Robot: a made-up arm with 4 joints.
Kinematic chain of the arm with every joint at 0, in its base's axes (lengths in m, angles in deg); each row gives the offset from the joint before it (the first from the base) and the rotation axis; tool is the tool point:
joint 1: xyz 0 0 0.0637 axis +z
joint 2: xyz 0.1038 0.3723 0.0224 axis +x
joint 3: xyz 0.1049 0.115 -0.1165 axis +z
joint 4: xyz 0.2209 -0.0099 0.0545 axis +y
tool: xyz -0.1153 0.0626 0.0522
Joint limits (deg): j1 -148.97..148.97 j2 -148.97..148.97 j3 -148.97..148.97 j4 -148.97..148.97
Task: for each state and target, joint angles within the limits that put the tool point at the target. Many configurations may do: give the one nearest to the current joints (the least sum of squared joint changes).
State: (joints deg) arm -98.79 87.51 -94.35 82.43
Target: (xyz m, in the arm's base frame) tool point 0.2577 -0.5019 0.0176
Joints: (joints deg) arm -99.78 94.96 -46.74 102.78
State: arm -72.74 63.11 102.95 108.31
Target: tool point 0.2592 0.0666 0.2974
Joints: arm -82.79 102.77 143.32 84.96
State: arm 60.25 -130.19 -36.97 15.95
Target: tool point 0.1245 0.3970 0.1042
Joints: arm 29.96 -148.97 -54.84 -24.43
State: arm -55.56 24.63 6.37 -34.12
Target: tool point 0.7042 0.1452 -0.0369
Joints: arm -50.60 11.99 25.23 -87.76
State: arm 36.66 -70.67 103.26 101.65
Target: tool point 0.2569 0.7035 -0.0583
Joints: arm -8.39 -29.80 90.96 89.00
